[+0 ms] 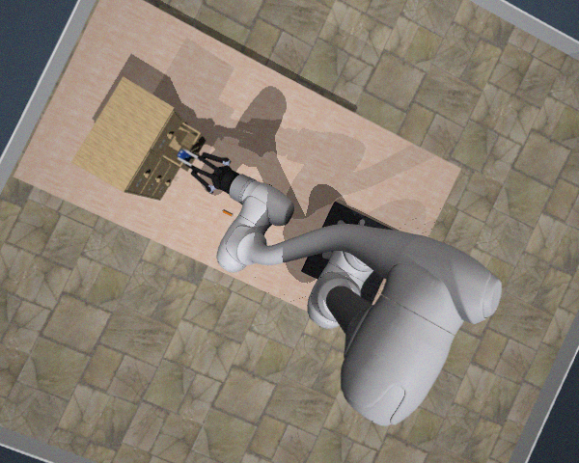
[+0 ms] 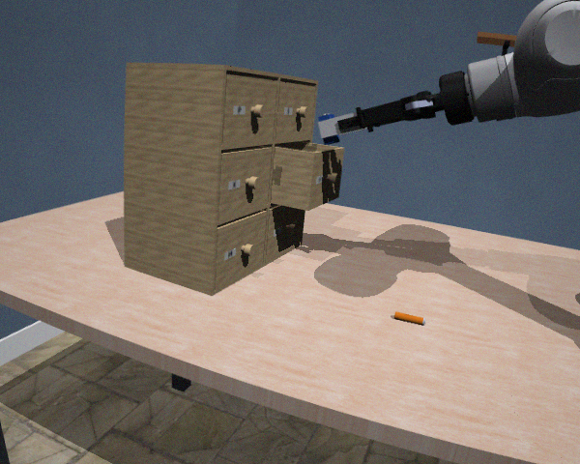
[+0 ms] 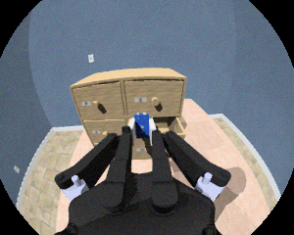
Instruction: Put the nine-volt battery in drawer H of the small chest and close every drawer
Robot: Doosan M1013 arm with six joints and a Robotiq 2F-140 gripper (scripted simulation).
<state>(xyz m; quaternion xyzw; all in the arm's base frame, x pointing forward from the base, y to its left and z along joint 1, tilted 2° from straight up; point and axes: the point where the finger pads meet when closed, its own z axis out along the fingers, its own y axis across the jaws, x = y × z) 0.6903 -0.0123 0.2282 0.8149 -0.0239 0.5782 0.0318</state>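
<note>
The drawer is 120 mm below my hand, 100 mm ahead of it and 40 mm to the right of it. The rest, counted from my hand: small orange cylinder (250 mm below, 160 mm behind, 120 mm to the left); then nine-volt battery (30 mm ahead).
</note>
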